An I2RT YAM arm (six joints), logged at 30 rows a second.
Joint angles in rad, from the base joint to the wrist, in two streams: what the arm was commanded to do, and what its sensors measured. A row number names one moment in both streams.
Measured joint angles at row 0:
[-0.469, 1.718, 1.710, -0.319, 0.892, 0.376]
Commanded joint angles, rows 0 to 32:
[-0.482, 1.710, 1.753, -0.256, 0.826, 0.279]
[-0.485, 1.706, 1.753, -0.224, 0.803, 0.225]
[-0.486, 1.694, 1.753, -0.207, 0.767, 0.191]
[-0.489, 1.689, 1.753, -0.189, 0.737, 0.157]
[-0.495, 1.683, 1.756, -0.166, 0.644, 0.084]
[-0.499, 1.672, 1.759, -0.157, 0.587, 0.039]
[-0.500, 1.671, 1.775, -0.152, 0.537, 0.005]
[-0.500, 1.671, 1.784, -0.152, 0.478, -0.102]
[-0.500, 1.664, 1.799, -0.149, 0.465, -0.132]
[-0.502, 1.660, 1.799, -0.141, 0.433, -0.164]
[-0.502, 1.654, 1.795, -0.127, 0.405, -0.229]
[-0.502, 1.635, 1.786, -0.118, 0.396, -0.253]
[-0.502, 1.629, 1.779, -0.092, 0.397, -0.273]
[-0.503, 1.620, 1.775, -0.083, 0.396, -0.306]
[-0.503, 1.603, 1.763, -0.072, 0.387, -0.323]
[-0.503, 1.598, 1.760, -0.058, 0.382, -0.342]
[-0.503, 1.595, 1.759, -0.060, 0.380, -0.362]
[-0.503, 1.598, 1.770, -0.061, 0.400, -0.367]
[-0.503, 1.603, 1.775, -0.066, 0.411, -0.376]
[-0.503, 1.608, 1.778, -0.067, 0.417, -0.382]
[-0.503, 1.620, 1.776, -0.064, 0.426, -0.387]
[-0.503, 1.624, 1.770, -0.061, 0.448, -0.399]
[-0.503, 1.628, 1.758, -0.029, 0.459, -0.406]
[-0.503, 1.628, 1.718, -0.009, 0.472, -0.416]
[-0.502, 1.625, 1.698, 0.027, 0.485, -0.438]
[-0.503, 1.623, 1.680, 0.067, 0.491, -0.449]
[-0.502, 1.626, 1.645, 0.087, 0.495, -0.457]
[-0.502, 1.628, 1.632, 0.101, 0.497, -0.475]
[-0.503, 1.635, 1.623, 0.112, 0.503, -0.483]
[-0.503, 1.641, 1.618, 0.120, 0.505, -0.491]
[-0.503, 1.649, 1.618, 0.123, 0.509, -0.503]
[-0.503, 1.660, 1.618, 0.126, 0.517, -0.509]
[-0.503, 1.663, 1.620, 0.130, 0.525, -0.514]
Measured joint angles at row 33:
[-0.500, 1.661, 1.614, -0.006, 0.483, -0.451]
